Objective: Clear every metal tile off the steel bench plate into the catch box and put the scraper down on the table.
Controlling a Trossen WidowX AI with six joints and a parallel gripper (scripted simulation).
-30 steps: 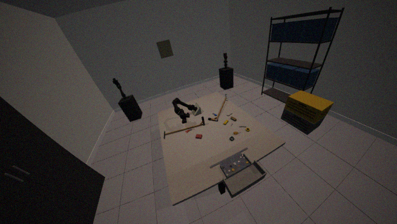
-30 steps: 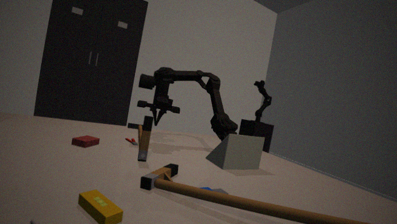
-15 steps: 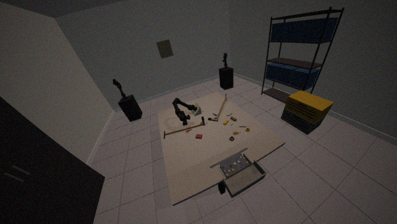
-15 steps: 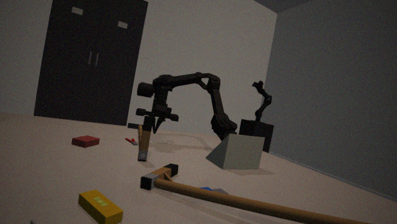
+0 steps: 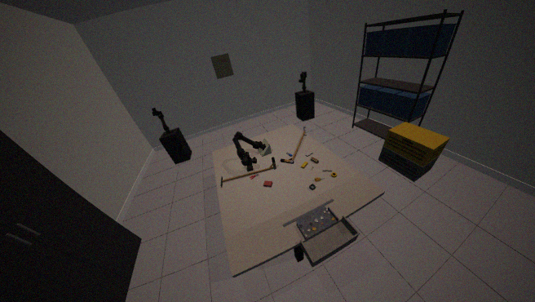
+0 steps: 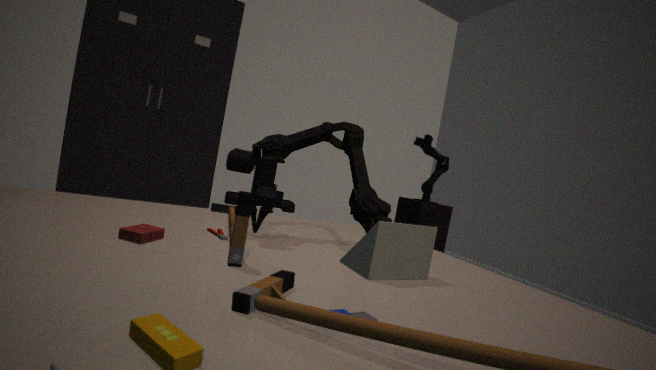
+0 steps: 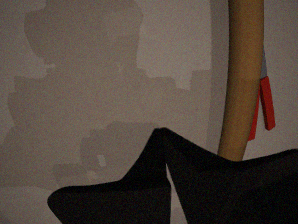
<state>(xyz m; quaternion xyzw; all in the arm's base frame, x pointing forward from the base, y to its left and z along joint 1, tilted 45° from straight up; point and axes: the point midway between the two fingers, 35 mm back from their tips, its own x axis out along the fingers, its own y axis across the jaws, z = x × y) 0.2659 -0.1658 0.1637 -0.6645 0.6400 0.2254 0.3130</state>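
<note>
Right now the red clip is 9 cm ahead of my gripper tip, 2 cm to the left of it and 1 cm below it. The rest, counted from my gripper tip: long scraper 6 cm ahead, 4 cm to the right, 5 cm above; red block 27 cm ahead, 11 cm to the left; yellow block 18 cm ahead, 53 cm to the left.
</note>
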